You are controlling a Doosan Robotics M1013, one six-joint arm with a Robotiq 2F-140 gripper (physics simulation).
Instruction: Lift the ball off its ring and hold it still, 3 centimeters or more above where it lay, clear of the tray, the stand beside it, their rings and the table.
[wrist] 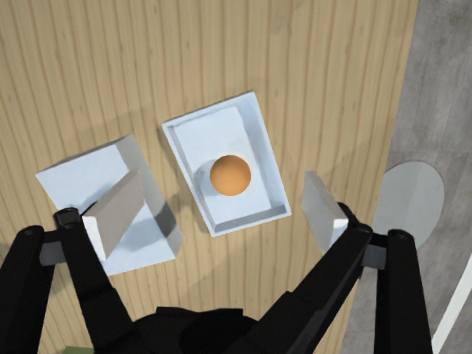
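The orange ball rests in the white tray, in the half nearer the gripper; its ring is hidden beneath it. My gripper is open and empty, with one finger on each side of the tray, and the ball shows between them in the view. The fingers appear higher than the tray, but the exact height is hard to tell. The white stand is left of the tray, partly behind the left finger. The stand's ring does not show.
The wooden table has its right edge beyond the right finger. Past that edge are the grey floor, a pale grey round shape and a white line. A bit of a green thing shows at the bottom left.
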